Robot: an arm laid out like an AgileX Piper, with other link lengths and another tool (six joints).
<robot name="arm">
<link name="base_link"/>
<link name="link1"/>
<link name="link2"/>
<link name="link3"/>
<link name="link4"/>
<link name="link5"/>
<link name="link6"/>
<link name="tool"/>
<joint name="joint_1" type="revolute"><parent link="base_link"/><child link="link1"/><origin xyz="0.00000 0.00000 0.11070"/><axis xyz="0 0 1"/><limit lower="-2.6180" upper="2.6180"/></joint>
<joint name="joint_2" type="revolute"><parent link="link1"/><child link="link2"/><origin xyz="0.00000 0.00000 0.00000" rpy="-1.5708 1.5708 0.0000"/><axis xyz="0 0 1"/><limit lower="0.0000" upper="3.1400"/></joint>
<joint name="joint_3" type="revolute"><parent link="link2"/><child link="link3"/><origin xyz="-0.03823 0.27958 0.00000" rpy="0.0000 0.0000 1.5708"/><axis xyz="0 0 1"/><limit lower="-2.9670" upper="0.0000"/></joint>
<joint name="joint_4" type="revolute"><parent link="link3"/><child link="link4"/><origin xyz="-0.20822 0.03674 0.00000" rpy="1.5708 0.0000 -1.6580"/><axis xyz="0 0 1"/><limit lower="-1.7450" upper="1.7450"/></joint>
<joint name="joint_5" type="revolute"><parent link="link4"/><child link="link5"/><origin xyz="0.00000 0.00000 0.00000" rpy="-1.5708 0.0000 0.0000"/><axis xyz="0 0 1"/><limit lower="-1.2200" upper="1.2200"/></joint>
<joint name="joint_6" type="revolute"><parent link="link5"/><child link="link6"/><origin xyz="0.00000 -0.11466 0.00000" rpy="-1.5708 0.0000 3.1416"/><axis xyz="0 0 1"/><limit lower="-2.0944" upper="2.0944"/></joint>
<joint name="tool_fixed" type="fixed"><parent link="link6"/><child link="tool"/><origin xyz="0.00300 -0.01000 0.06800" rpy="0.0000 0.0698 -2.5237"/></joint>
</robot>
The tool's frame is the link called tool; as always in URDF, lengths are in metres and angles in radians.
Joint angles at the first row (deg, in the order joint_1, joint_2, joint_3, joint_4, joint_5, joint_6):
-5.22, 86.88, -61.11, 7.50, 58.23, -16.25
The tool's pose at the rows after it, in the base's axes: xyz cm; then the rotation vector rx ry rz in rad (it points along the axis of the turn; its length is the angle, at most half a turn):
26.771 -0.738 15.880 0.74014 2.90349 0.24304
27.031 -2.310 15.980 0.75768 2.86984 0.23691
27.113 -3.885 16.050 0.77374 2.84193 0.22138
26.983 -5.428 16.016 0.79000 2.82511 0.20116
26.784 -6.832 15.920 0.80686 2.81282 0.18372
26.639 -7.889 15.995 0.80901 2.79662 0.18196
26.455 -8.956 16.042 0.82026 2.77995 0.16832
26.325 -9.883 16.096 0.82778 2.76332 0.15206
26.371 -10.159 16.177 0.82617 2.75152 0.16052
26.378 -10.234 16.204 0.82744 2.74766 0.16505
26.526 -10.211 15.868 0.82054 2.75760 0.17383
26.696 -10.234 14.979 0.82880 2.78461 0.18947
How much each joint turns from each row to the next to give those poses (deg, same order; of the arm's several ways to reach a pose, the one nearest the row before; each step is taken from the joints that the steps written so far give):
-3.34, 0.00, 0.00, 0.82, -1.22, -2.52
-3.45, 0.01, 0.00, 0.54, -1.21, -2.79
-3.25, 0.00, 0.00, 0.21, -0.97, -2.55
-3.15, 0.13, 0.00, 0.00, -0.54, -2.43
-2.91, 0.25, 0.00, 0.07, -0.44, -2.24
-2.59, 0.00, 0.00, 0.94, -0.46, -2.82
-2.24, 0.00, 0.00, 0.23, -0.56, -1.80
-1.81, 0.00, 0.00, 0.08, -0.70, -1.44
-0.90, 0.00, 0.00, 0.97, -0.37, -1.34
-0.31, 0.00, 0.00, 0.38, -0.06, -0.41
0.00, 0.77, 0.00, 0.41, -0.17, -0.66
0.00, 1.84, 0.00, 0.28, -0.06, -0.29

